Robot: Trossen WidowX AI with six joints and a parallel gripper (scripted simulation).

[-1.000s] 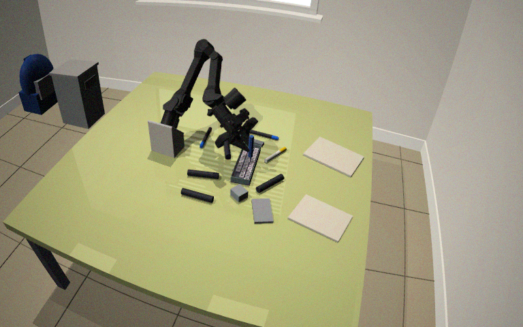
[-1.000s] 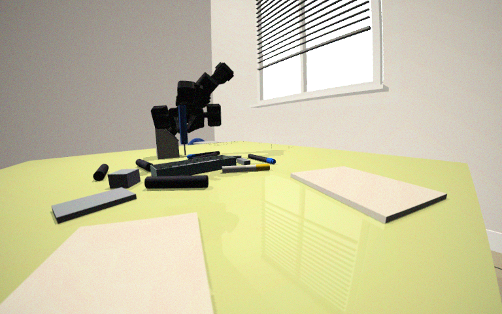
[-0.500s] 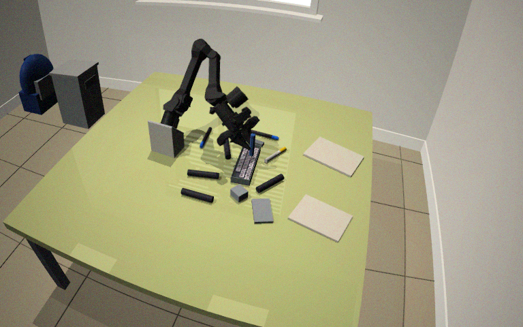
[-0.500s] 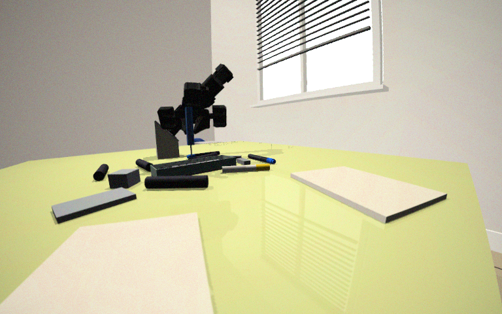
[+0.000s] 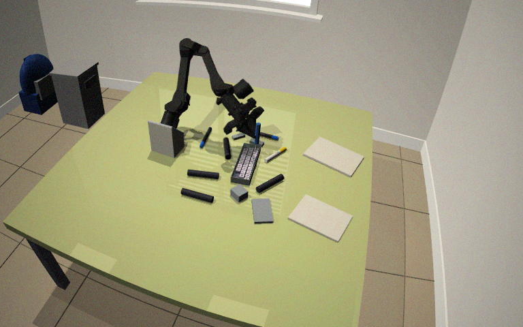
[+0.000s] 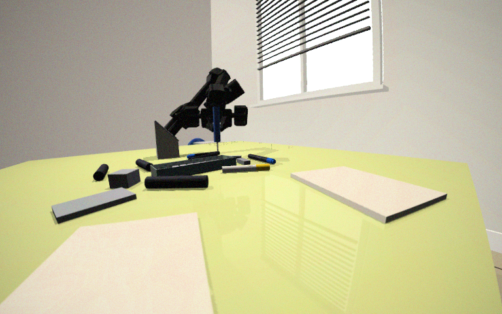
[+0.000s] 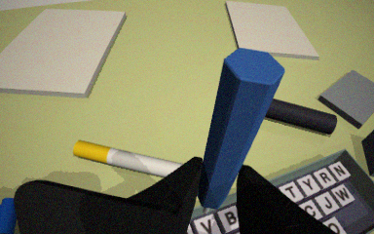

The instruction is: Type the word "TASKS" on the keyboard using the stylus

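Right now the yellow marker is 10 cm below my gripper tip, 8 cm ahead of it and 4 cm to the left of it. Also, from my gripper tip: grey slab: 28 cm to the right, 10 cm below, 7 cm ahead; then blue stylus: 2 cm below; then grey cube: 23 cm to the right, 9 cm below, 2 cm behind.
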